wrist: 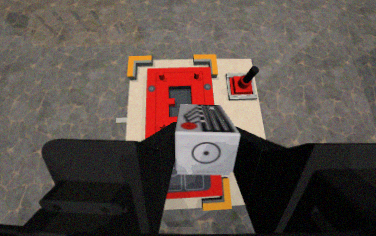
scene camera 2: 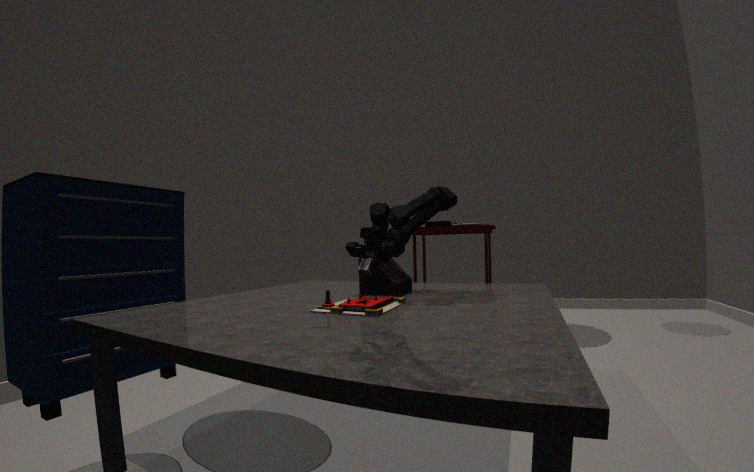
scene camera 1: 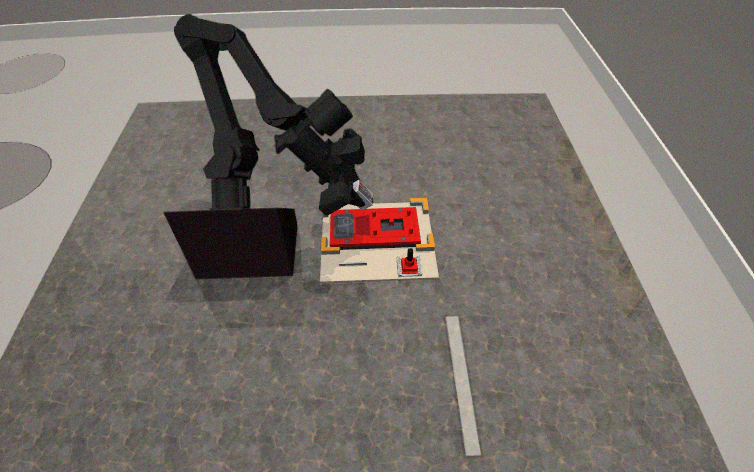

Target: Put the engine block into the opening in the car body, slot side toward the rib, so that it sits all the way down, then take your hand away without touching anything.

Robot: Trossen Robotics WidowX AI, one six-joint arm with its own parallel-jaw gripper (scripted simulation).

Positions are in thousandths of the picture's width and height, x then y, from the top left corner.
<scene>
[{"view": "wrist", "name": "my gripper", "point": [533, 544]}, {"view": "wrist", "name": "engine block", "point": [549, 600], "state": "held by my gripper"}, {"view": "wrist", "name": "red car body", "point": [443, 375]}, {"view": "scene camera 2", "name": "my gripper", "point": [485, 573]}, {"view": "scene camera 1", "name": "my gripper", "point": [482, 423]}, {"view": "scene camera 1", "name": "red car body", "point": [499, 484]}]
</scene>
